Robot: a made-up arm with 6 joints.
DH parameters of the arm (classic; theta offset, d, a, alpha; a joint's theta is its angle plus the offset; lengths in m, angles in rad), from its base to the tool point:
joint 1: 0 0.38 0.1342 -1.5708
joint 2: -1.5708 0 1.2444 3.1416
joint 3: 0 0 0.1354 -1.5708
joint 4: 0 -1.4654 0 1.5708
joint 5: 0 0 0 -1.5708
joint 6: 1.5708 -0.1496 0 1.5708
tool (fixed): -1.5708 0 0 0
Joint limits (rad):
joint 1: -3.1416..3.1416
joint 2: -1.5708..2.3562
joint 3: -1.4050..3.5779
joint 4: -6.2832..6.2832
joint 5: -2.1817..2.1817
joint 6: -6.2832..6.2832
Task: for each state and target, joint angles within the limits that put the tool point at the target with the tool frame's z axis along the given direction. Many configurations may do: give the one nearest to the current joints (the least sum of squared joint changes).
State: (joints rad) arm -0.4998 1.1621 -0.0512 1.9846 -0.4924 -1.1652
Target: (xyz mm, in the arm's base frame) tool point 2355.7 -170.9 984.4 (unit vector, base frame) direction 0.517 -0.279 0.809
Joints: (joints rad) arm -0.0308 0.6119 0.2921 1.0713 -0.8467 -1.2384
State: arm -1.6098 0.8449 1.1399 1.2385 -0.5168 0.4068
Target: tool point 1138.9 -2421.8 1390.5 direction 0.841 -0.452 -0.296
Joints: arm -1.0845 0.9548 1.0658 1.4572 -0.9993 0.4555
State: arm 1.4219 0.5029 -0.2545 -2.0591 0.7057 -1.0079
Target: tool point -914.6 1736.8 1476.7 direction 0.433 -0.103 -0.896
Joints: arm 2.0747 0.1768 0.0200 -1.8488 0.2655 -0.9360
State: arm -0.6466 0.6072 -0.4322 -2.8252 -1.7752 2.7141
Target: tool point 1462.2 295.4 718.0 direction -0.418 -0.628 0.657
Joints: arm 0.1567 0.1639 -0.6774 -2.6905 -1.7965 2.5898
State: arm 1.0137 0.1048 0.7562 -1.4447 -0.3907 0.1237
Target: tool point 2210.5 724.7 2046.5 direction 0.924 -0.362 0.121
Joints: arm 0.2665 0.6921 1.0653 -1.7040 -0.9097 -0.0975
